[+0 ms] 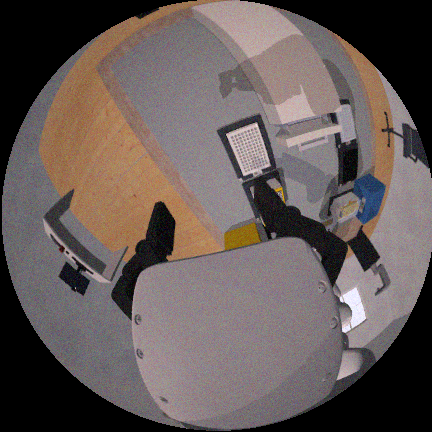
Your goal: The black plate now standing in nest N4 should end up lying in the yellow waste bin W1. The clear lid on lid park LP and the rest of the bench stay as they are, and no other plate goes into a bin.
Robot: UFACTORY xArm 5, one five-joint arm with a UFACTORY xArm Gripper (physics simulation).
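Note:
My gripper is open, with nothing between its two wide-apart black fingers. The left finger hangs over the wood surface; the right finger partly hides a dark nest holding something with a yellow part. A black rectangular piece at the right looks like the black plate, well away from the fingers; I cannot read any nest label. A yellow box, apparently the waste bin, shows just beyond the gripper housing, which hides its lower part. A translucent piece near the blue box may be the clear lid, but I cannot tell.
A white plate with many wells lies in a dark nest. A pale plate lies beyond the black piece. A large pale housing stands at the top, with a white bracket below it. A blue box stands right; a white device is left.

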